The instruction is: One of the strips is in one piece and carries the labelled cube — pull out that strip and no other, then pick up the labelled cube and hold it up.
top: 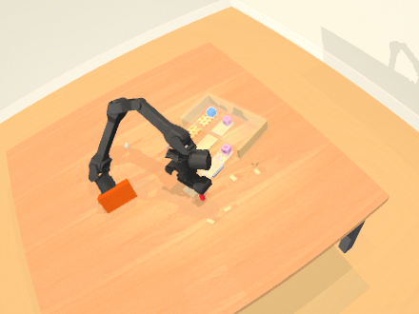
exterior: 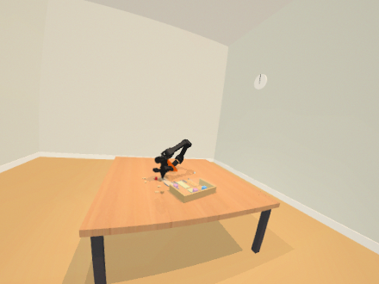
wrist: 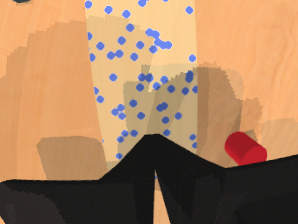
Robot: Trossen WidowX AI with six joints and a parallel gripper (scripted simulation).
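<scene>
The red piece lies 60 mm to the right of my gripper tip, 10 mm ahead of it and 10 mm above it. The rest, counted from my gripper tip: blue-dotted strip 90 mm ahead, 30 mm to the left; then plain yellow strip 150 mm to the left, 130 mm ahead; then orange-dotted strip 240 mm to the left, 110 mm ahead.
</scene>
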